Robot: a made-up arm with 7 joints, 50 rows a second.
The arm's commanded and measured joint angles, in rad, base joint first. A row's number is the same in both.
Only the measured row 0 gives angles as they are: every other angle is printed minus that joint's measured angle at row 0.
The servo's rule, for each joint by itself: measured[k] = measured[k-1] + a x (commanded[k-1-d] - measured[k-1]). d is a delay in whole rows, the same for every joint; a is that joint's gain. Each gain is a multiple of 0.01, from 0.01 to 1. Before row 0 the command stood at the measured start. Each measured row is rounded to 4 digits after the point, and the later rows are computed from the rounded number. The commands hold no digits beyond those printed.
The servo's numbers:
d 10
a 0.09 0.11 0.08 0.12 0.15 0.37 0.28
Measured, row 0:
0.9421, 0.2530, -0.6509, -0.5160, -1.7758, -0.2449, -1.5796
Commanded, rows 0 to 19:
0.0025, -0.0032, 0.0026, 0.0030, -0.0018, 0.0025, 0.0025
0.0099, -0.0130, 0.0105, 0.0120, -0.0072, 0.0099, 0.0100
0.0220, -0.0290, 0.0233, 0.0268, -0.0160, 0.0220, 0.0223
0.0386, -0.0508, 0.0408, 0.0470, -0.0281, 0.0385, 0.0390
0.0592, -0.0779, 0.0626, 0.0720, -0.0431, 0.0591, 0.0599
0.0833, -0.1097, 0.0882, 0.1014, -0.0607, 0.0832, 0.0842
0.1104, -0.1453, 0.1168, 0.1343, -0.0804, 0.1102, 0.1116
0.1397, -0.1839, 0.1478, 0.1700, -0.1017, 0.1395, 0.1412
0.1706, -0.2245, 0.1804, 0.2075, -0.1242, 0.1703, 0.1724
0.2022, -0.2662, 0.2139, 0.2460, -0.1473, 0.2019, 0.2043
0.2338, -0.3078, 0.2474, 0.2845, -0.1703, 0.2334, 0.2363
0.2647, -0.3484, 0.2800, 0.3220, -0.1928, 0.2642, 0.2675
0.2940, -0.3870, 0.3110, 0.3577, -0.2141, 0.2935, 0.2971
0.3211, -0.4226, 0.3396, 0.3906, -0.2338, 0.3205, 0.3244
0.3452, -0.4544, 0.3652, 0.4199, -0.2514, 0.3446, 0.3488
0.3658, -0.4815, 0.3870, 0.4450, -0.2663, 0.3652, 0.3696
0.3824, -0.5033, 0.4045, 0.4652, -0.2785, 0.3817, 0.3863
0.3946, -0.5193, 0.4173, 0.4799, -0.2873, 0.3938, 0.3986
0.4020, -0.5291, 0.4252, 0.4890, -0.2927, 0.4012, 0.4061
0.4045, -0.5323, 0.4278, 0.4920, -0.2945, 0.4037, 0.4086
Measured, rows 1 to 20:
0.0000, 0.0000, 0.0000, 0.0000, 0.0000, 0.0000, 0.0000
0.0000, 0.0000, 0.0000, 0.0000, 0.0000, 0.0000, 0.0000
0.0000, 0.0000, 0.0000, 0.0000, 0.0000, 0.0000, 0.0000
0.0000, 0.0000, 0.0000, 0.0000, 0.0000, 0.0000, 0.0000
0.0000, 0.0000, 0.0000, 0.0000, 0.0000, 0.0000, 0.0000
0.0000, 0.0000, 0.0000, 0.0000, 0.0000, 0.0000, 0.0000
0.0000, 0.0000, 0.0000, 0.0000, 0.0000, 0.0000, 0.0000
0.0000, 0.0000, 0.0000, 0.0000, 0.0000, 0.0000, 0.0000
0.0000, 0.0000, 0.0000, 0.0000, 0.0000, 0.0000, 0.0000
0.0000, 0.0000, 0.0000, 0.0000, 0.0000, 0.0000, 0.0000
0.0002, -0.0004, 0.0002, 0.0004, -0.0003, 0.0009, 0.0007
0.0011, -0.0018, 0.0010, 0.0018, -0.0013, 0.0042, 0.0033
0.0030, -0.0048, 0.0028, 0.0048, -0.0035, 0.0108, 0.0086
0.0062, -0.0099, 0.0058, 0.0099, -0.0072, 0.0210, 0.0171
0.0110, -0.0174, 0.0103, 0.0174, -0.0126, 0.0351, 0.0291
0.0175, -0.0276, 0.0165, 0.0275, -0.0198, 0.0529, 0.0445
0.0259, -0.0405, 0.0245, 0.0403, -0.0289, 0.0741, 0.0633
0.0361, -0.0563, 0.0344, 0.0559, -0.0398, 0.0983, 0.0851
0.0482, -0.0748, 0.0461, 0.0741, -0.0525, 0.1249, 0.1095
0.0621, -0.0959, 0.0595, 0.0947, -0.0667, 0.1534, 0.1360

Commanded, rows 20 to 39:
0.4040, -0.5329, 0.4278, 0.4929, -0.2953, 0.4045, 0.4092
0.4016, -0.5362, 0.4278, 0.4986, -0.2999, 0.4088, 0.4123
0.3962, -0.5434, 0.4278, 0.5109, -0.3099, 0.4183, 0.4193
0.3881, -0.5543, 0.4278, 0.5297, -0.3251, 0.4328, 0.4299
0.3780, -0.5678, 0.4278, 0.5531, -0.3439, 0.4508, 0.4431
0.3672, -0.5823, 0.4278, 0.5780, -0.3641, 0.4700, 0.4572
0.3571, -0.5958, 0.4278, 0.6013, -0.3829, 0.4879, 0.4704
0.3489, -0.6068, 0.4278, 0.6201, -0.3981, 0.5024, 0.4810
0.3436, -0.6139, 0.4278, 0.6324, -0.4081, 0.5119, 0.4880
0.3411, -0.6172, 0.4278, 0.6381, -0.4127, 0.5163, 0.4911
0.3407, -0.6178, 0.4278, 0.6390, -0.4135, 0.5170, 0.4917
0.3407, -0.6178, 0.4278, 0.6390, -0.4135, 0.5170, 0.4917
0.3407, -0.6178, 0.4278, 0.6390, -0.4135, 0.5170, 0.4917
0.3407, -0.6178, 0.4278, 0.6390, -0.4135, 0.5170, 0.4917
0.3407, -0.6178, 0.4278, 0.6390, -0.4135, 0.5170, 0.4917
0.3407, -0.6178, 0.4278, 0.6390, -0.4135, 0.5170, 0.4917
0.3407, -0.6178, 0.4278, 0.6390, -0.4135, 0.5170, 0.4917
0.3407, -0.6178, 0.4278, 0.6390, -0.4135, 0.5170, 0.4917
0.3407, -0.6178, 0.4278, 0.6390, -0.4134, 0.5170, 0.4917
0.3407, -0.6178, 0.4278, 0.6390, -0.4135, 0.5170, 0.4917
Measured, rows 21 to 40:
0.0776, -0.1192, 0.0745, 0.1175, -0.0822, 0.1830, 0.1641
0.0944, -0.1444, 0.0909, 0.1420, -0.0988, 0.2130, 0.1931
0.1124, -0.1711, 0.1085, 0.1679, -0.1161, 0.2428, 0.2222
0.1312, -0.1988, 0.1270, 0.1946, -0.1338, 0.2715, 0.2508
0.1505, -0.2269, 0.1461, 0.2216, -0.1514, 0.2985, 0.2782
0.1699, -0.2549, 0.1654, 0.2484, -0.1686, 0.3232, 0.3038
0.1890, -0.2822, 0.1845, 0.2744, -0.1851, 0.3448, 0.3269
0.2075, -0.3083, 0.2031, 0.2991, -0.2004, 0.3629, 0.3470
0.2250, -0.3326, 0.2209, 0.3219, -0.2142, 0.3771, 0.3635
0.2412, -0.3546, 0.2375, 0.3423, -0.2262, 0.3869, 0.3761
0.2559, -0.3742, 0.2527, 0.3604, -0.2366, 0.3934, 0.3854
0.2690, -0.3920, 0.2667, 0.3770, -0.2461, 0.3991, 0.3929
0.2804, -0.4087, 0.2796, 0.3931, -0.2557, 0.4062, 0.4003
0.2901, -0.4247, 0.2915, 0.4095, -0.2661, 0.4160, 0.4086
0.2980, -0.4404, 0.3024, 0.4267, -0.2778, 0.4289, 0.4183
0.3042, -0.4560, 0.3124, 0.4449, -0.2907, 0.4441, 0.4292
0.3090, -0.4714, 0.3216, 0.4637, -0.3045, 0.4603, 0.4407
0.3126, -0.4863, 0.3301, 0.4825, -0.3185, 0.4759, 0.4520
0.3154, -0.5003, 0.3379, 0.5005, -0.3319, 0.4892, 0.4621
0.3177, -0.5132, 0.3451, 0.5170, -0.3440, 0.4992, 0.4702

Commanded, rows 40 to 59:
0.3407, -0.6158, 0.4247, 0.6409, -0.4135, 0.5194, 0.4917
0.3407, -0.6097, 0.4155, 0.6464, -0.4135, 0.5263, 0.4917
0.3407, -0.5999, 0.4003, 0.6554, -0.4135, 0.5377, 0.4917
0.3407, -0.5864, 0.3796, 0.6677, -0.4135, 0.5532, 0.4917
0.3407, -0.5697, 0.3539, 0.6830, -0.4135, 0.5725, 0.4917
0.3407, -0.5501, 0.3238, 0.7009, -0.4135, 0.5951, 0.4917
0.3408, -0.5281, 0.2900, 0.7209, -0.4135, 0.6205, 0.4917
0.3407, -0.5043, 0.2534, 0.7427, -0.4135, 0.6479, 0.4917
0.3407, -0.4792, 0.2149, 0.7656, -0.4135, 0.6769, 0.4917
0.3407, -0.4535, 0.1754, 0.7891, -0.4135, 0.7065, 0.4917
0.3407, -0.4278, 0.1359, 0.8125, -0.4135, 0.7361, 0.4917
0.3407, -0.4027, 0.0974, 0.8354, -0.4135, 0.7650, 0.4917
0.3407, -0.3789, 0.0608, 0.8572, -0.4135, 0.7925, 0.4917
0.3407, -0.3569, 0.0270, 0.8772, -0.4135, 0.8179, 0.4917
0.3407, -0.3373, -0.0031, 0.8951, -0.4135, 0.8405, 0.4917
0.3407, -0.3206, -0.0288, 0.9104, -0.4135, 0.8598, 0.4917
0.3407, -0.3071, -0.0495, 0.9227, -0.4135, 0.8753, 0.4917
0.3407, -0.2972, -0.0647, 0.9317, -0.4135, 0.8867, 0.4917
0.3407, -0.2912, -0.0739, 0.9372, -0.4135, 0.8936, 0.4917
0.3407, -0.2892, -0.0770, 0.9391, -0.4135, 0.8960, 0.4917
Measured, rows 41 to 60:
0.3198, -0.5247, 0.3517, 0.5316, -0.3544, 0.5058, 0.4762
0.3217, -0.5349, 0.3578, 0.5445, -0.3633, 0.5099, 0.4805
0.3234, -0.5440, 0.3634, 0.5558, -0.3708, 0.5125, 0.4836
0.3250, -0.5521, 0.3686, 0.5658, -0.3772, 0.5142, 0.4859
0.3264, -0.5593, 0.3733, 0.5746, -0.3826, 0.5152, 0.4875
0.3277, -0.5657, 0.3777, 0.5823, -0.3872, 0.5159, 0.4887
0.3289, -0.5714, 0.3817, 0.5891, -0.3911, 0.5163, 0.4895
0.3300, -0.5765, 0.3854, 0.5951, -0.3945, 0.5166, 0.4901
0.3310, -0.5810, 0.3888, 0.6004, -0.3973, 0.5167, 0.4905
0.3319, -0.5850, 0.3919, 0.6050, -0.3997, 0.5168, 0.4908
0.3327, -0.5884, 0.3945, 0.6093, -0.4018, 0.5178, 0.4911
0.3334, -0.5907, 0.3962, 0.6138, -0.4036, 0.5209, 0.4913
0.3341, -0.5917, 0.3965, 0.6188, -0.4051, 0.5271, 0.4914
0.3347, -0.5911, 0.3951, 0.6247, -0.4064, 0.5368, 0.4915
0.3352, -0.5887, 0.3918, 0.6317, -0.4075, 0.5500, 0.4916
0.3357, -0.5845, 0.3864, 0.6400, -0.4084, 0.5667, 0.4916
0.3362, -0.5783, 0.3787, 0.6497, -0.4092, 0.5866, 0.4916
0.3366, -0.5702, 0.3687, 0.6609, -0.4098, 0.6093, 0.4916
0.3370, -0.5602, 0.3564, 0.6735, -0.4104, 0.6343, 0.4916
0.3373, -0.5485, 0.3419, 0.6874, -0.4109, 0.6610, 0.4916

